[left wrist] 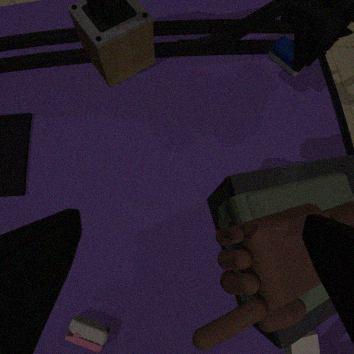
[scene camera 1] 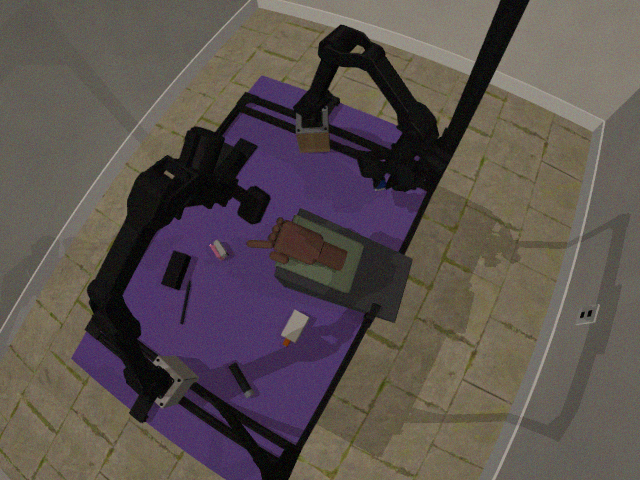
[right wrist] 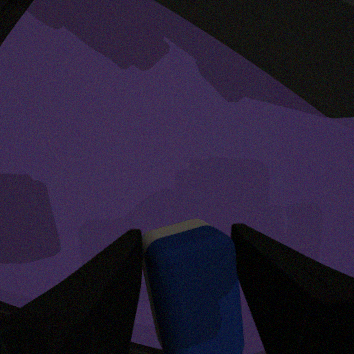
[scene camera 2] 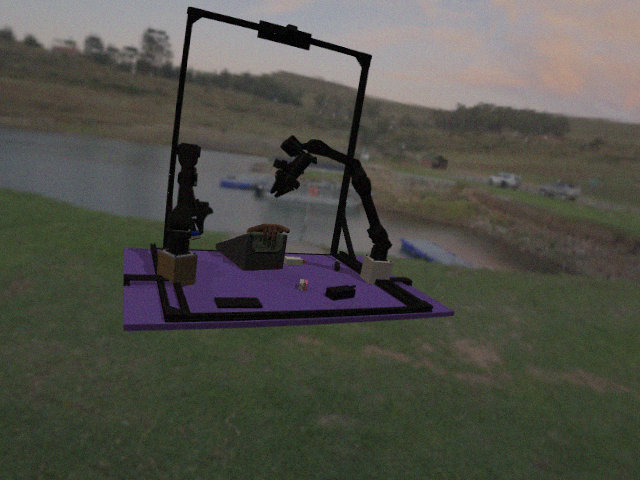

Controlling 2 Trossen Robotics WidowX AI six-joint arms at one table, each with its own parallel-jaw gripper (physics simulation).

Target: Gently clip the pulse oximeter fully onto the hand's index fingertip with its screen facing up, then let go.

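Places are measured from the left arm's base along level axes (x back, y up, z left), in metres.
Pixels of known places: left gripper, fingertip midpoint: [left wrist: 194,223] [scene camera 1: 250,185] [scene camera 2: 272,195]; right gripper, fingertip midpoint: [left wrist: 300,67] [scene camera 1: 380,187] [right wrist: 186,236] [scene camera 2: 199,234]; left arm's base, origin of the base link: [scene camera 1: 159,382] [scene camera 2: 378,258]; right arm's base, origin of the base link: [left wrist: 108,10] [scene camera 1: 311,119] [scene camera 2: 178,252].
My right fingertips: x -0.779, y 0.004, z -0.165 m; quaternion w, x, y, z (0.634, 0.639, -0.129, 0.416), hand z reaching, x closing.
For each thing: its top centre in the pictures, then the offset to it from my right fingertips.
- blue-and-white pulse oximeter, middle of its top: [right wrist: 211,319] [left wrist: 292,48] [scene camera 1: 378,176] [scene camera 2: 195,231] dx -0.018, dy +0.017, dz +0.018 m
- pink-and-white block, middle of its top: [left wrist: 84,336] [scene camera 1: 217,248] [scene camera 2: 304,281] dx +0.399, dy -0.078, dz +0.305 m
- black box, middle of its top: [scene camera 1: 173,269] [scene camera 2: 341,288] dx +0.530, dy -0.074, dz +0.376 m
- thin black stick, middle of its top: [scene camera 1: 185,301] dx +0.584, dy -0.100, dz +0.293 m
- white box, middle of its top: [scene camera 1: 293,329] [scene camera 2: 295,257] dx +0.451, dy -0.081, dz -0.022 m
- dark cylinder, middle of its top: [scene camera 1: 239,380] dx +0.652, dy -0.082, dz +0.011 m
The blue-and-white pulse oximeter [scene camera 1: 381,184] [scene camera 2: 195,234] [left wrist: 284,50] [right wrist: 195,285] is held above the mat. My right gripper [right wrist: 186,236] is shut on its two sides; its screen does not show. The brown hand [scene camera 1: 299,241] [scene camera 2: 268,228] [left wrist: 282,250] rests on a sloped grey stand [scene camera 1: 385,276] [scene camera 2: 235,252] with a green pad. Its index finger [scene camera 1: 258,243] [left wrist: 227,325] sticks out past the stand's edge, apart from the oximeter. My left gripper [scene camera 2: 273,193] [left wrist: 194,223] is open and empty, high above the mat near the hand.
A pink-and-white block [scene camera 1: 218,250] [scene camera 2: 302,284] [left wrist: 87,334] lies off the index fingertip. A black box [scene camera 1: 176,270] [scene camera 2: 340,292], a thin black stick [scene camera 1: 186,302], a white box [scene camera 1: 295,325] and a dark cylinder [scene camera 1: 240,379] lie on the purple mat. Black frame rails border it.
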